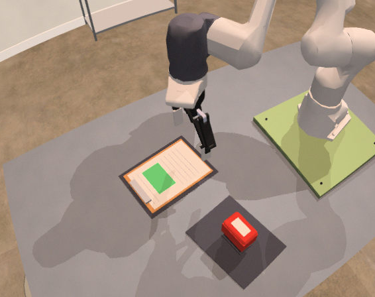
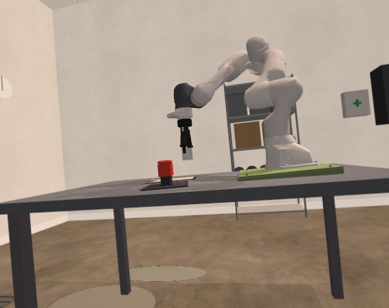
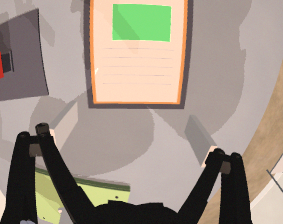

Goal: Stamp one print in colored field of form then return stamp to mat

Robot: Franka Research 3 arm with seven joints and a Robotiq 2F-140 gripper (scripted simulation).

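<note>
The red stamp is 29 cm to the left of my hand, 6 cm below it and 4 cm ahead of it. Also, from my hand: form: 11 cm ahead, 10 cm below, 1 cm to the left.
</note>
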